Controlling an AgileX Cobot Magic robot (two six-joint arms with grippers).
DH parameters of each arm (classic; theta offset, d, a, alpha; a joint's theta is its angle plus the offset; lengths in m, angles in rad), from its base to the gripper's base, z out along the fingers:
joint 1: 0 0.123 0 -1.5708
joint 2: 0.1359 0 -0.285 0
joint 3: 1.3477 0 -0.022 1.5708
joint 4: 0 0.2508 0 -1.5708
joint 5: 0 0 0.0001 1.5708
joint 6: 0 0.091 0 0
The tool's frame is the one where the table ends.
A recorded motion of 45 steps. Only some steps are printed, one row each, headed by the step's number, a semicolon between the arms.
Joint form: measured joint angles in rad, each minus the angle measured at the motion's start. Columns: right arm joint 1, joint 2, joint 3, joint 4, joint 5, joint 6; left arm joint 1, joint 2, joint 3, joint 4, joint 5, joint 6.
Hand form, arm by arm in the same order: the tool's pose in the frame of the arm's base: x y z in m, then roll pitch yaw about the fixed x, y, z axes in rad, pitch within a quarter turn. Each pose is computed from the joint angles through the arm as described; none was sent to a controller.
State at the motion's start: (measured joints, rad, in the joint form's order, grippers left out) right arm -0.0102 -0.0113 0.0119 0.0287 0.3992 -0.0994; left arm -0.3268 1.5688 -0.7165 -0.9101 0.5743 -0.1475
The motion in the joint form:
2: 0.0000 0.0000 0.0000 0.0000 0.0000 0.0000; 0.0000 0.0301 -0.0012 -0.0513 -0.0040 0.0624
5: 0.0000 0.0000 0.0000 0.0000 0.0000 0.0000; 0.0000 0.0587 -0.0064 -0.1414 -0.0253 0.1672
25: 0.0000 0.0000 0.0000 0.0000 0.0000 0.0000; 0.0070 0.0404 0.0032 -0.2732 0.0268 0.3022
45: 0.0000 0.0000 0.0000 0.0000 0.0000 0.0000; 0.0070 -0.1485 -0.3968 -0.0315 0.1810 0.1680
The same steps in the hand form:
2: 0.0517 0.0005 0.1740 -2.9302 1.2510 -2.9178; 0.2443 -0.1254 0.1664 -2.5334 -0.0961 -2.6356
5: 0.0517 0.0005 0.1740 -2.9302 1.2510 -2.9178; 0.2501 -0.1284 0.1621 -2.5012 -0.0794 -2.6457
25: 0.0517 0.0005 0.1740 -2.9302 1.2510 -2.9178; 0.2472 -0.1321 0.1697 -2.4149 -0.0933 -2.6870
45: 0.0517 0.0005 0.1740 -2.9302 1.2510 -2.9178; 0.2708 -0.1429 0.3245 -2.1850 0.2888 -2.8162

